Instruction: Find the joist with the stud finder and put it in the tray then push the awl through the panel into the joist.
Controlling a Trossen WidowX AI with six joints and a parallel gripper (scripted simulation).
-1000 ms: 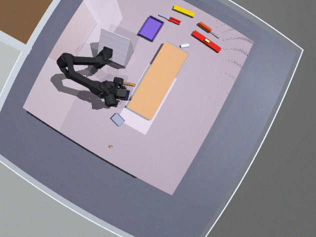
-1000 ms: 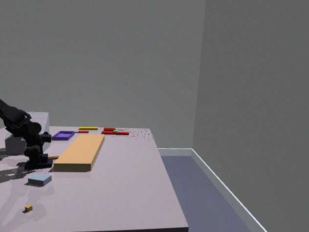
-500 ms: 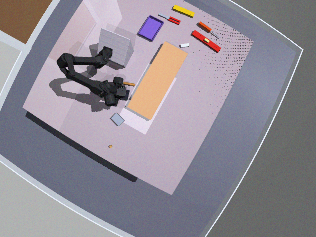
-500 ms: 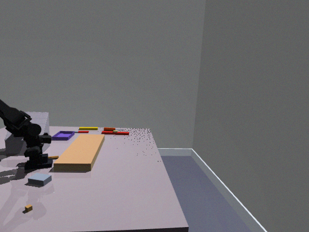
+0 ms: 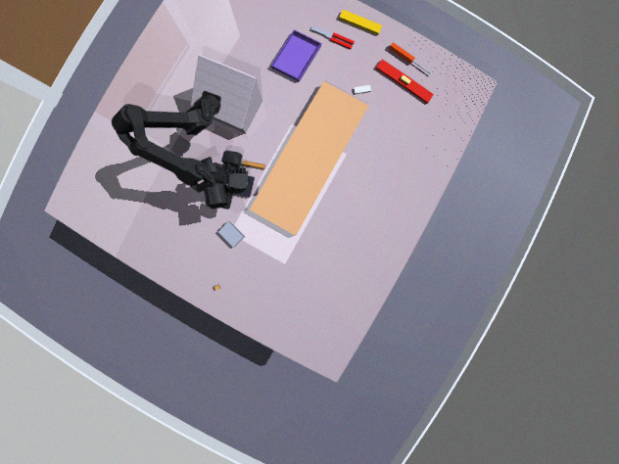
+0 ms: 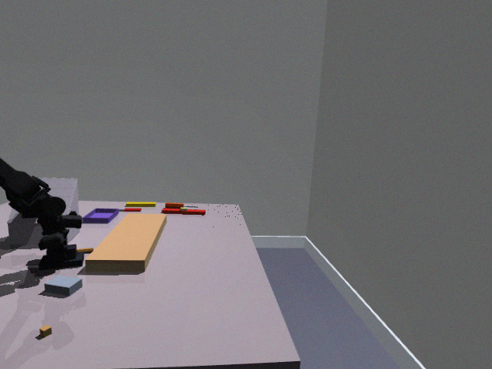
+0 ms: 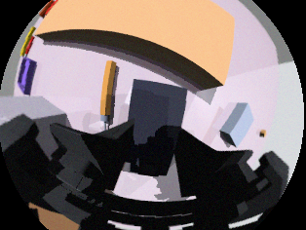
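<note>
Now: the awl 1 cm behind my gripper tip, 8 cm to the left of it and 2 cm below it. The rest, counted from my gripper tip: grey-blue block 5 cm ahead, 17 cm to the right, 1 cm below; then small orange cube 7 cm ahead, 36 cm to the right, 2 cm below; then stud finder 2 cm behind, 2 cm above.
</note>
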